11 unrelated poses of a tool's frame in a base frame.
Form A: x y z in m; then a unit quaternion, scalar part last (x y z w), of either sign.
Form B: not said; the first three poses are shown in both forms.
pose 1, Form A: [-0.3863 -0.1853 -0.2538 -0.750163 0.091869 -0.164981 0.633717]
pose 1, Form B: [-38.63 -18.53 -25.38 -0.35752 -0.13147 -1.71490]
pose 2, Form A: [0.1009 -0.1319 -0.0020 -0.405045 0.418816 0.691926 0.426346]
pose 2, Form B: [10.09 -13.19 -0.20 2.45889 1.16211 0.63022]
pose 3, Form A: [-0.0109 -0.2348 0.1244 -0.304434 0.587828 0.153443 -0.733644]
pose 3, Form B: [-1.09 -23.48 12.44 -1.14872 -0.87741 1.37626]
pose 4, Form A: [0.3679 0.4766 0.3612 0.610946 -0.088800 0.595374 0.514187]
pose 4, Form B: [36.79 47.66 36.12 1.07067 -0.95932 1.14385]
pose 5, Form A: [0.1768 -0.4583 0.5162 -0.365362 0.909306 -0.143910 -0.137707]
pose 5, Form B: [17.68 -45.83 51.62 -2.40939 -0.36355 -2.96837]
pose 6, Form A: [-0.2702 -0.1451 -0.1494 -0.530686 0.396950 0.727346 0.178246]
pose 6, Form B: [-27.02 -14.51 -14.94 -2.73201 1.15179 1.26726]
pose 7, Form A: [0.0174 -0.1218 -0.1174 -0.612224 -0.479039 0.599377 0.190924]
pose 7, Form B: [1.74 -12.18 -11.74 1.78508 0.58354 -1.82343]
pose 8, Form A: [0.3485 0.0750 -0.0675 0.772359 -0.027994 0.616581 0.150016]
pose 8, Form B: [34.85 7.50 -6.75 0.53701 -1.29003 2.34965]
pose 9, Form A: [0.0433 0.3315 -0.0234 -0.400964 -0.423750 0.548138 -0.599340]
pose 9, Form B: [4.33 33.15 -2.34 -1.44549 1.24535 0.05032]
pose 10, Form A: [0.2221 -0.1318 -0.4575 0.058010 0.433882 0.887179 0.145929]
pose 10, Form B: [22.21 -13.18 -45.75 2.82708 0.02370 0.90595]
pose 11, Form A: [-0.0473 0.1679 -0.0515 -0.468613 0.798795 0.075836 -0.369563]
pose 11, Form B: [-4.73 16.79 -5.15 -1.91410 -0.54607 2.56272]
